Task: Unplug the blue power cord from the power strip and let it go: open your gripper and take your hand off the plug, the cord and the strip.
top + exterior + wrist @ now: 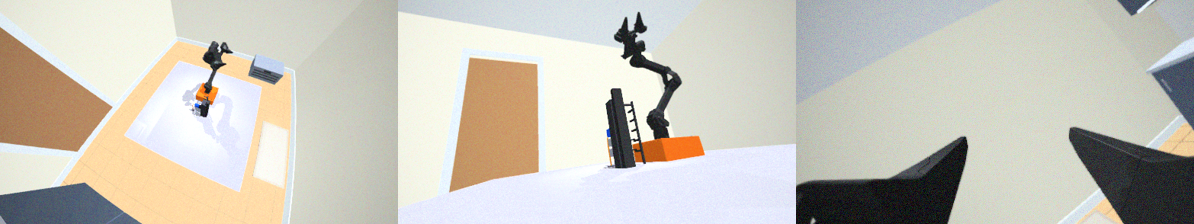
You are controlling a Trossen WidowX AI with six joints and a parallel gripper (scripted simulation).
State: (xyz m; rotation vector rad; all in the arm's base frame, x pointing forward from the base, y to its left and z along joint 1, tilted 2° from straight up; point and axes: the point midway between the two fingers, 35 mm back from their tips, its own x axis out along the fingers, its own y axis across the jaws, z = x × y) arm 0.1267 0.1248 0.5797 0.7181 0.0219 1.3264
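Right now my gripper tip is 140 mm short of the blue plug, 150 mm to the left of it and 520 mm above it.
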